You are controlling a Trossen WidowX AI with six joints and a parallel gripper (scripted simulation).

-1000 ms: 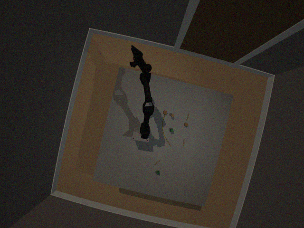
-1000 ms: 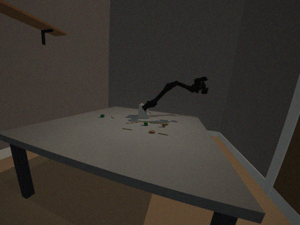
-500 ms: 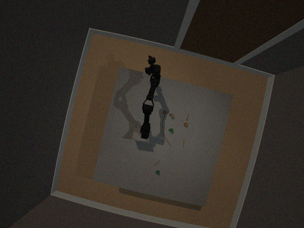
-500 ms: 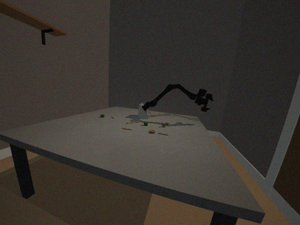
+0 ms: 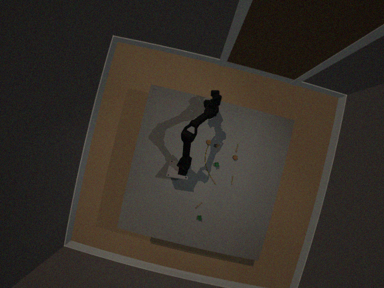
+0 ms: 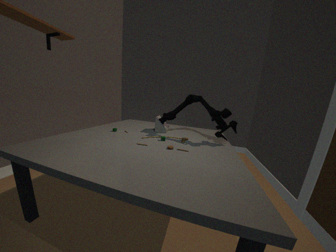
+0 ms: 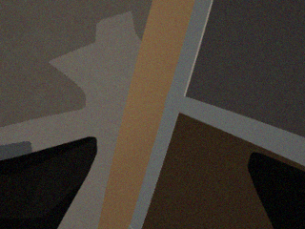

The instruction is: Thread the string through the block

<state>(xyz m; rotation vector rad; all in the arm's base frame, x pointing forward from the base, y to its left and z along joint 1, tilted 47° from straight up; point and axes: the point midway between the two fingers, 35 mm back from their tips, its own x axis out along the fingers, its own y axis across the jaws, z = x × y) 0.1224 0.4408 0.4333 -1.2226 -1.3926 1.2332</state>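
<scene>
Right now the green cube is 540 mm to the right of my gripper tip, 150 mm ahead of it and 50 mm below it. Also, from my gripper tip: wooden disc: 450 mm to the right, 290 mm ahead, 60 mm below; thin wooden stick: 670 mm to the right, 140 mm ahead, 60 mm below.
</scene>
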